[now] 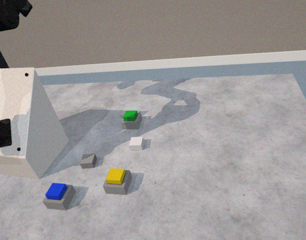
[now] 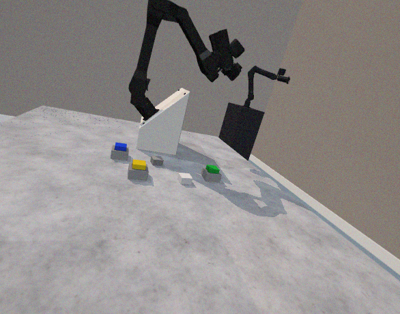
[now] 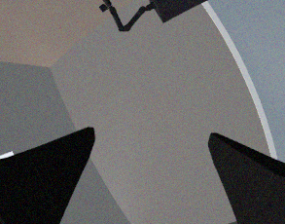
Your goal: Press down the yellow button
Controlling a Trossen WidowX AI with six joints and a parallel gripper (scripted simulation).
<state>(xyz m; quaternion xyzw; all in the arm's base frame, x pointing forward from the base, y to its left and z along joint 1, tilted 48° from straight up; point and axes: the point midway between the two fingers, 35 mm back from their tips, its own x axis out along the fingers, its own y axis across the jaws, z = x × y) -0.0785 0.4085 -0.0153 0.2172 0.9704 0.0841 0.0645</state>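
Now: the yellow button 45 cm ahead of my gripper tip, 37 cm to the right of it and 36 cm below it. Round my gripper tip: small grey block (38 cm below, 35 cm ahead, 30 cm to the right); green button (43 cm ahead, 36 cm below, 14 cm to the right); blue button (41 cm to the right, 36 cm below, 32 cm ahead).
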